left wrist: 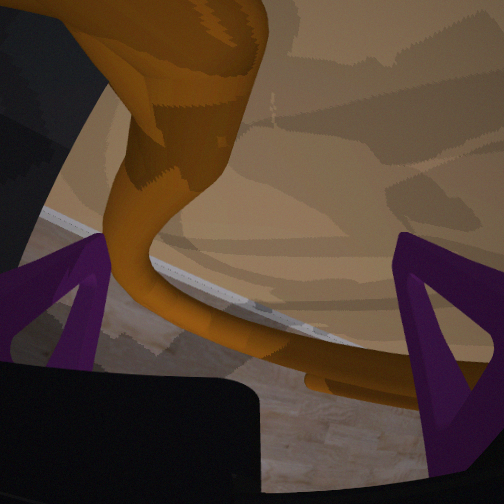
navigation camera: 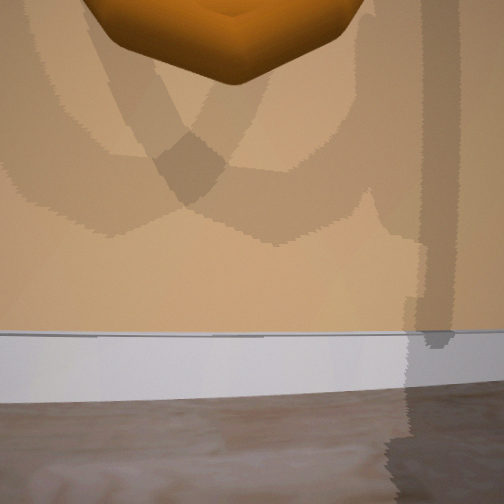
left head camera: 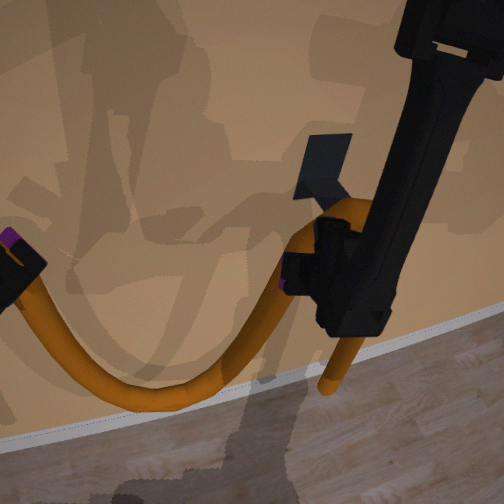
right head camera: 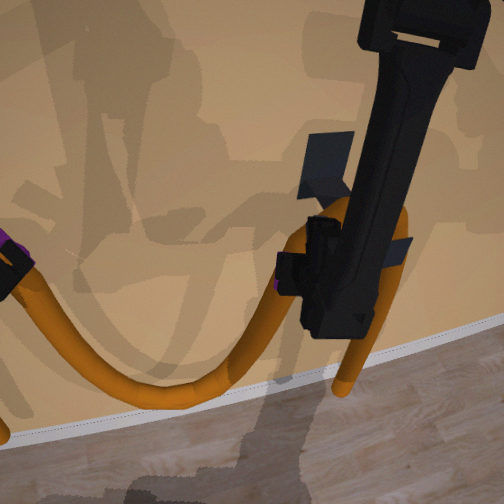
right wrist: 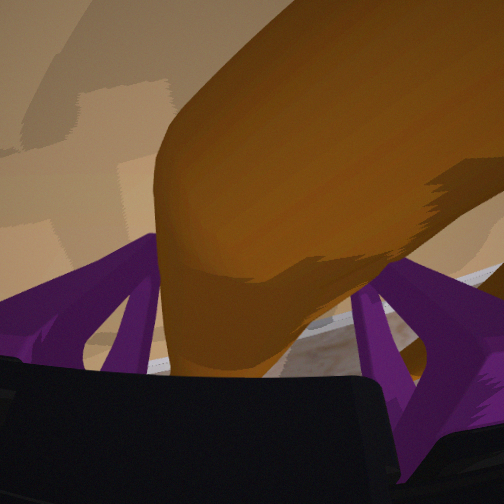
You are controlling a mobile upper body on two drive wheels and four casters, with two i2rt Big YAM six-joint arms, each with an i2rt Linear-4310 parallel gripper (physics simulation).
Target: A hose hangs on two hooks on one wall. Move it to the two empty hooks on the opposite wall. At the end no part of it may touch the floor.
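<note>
An orange hose (left head camera: pixel 150 395) sags in a deep curve along the tan wall and shows the same way in the right head view (right head camera: pixel 165 392). Its right part bends over a dark hook (left head camera: pixel 322 170), and its short end (left head camera: pixel 330 382) hangs in front of the baseboard, above the floor. My right gripper (left head camera: pixel 290 272) is shut on the hose just left of that hook; in the right wrist view the hose fills the space between the purple fingers (right wrist: pixel 260 310). My left gripper (left head camera: pixel 12 257) is at the left edge, open beside the hose, with its fingers wide apart (left wrist: pixel 250 310).
The hook's plate and tip show in the right head view (right head camera: pixel 325 165). A white baseboard (navigation camera: pixel 200 365) runs along the wall above the wooden floor (left head camera: pixel 375 440). The hose's lowest bend shows at the top of the navigation view (navigation camera: pixel 225 35). Another hose end sits at the left edge (right head camera: pixel 2 432).
</note>
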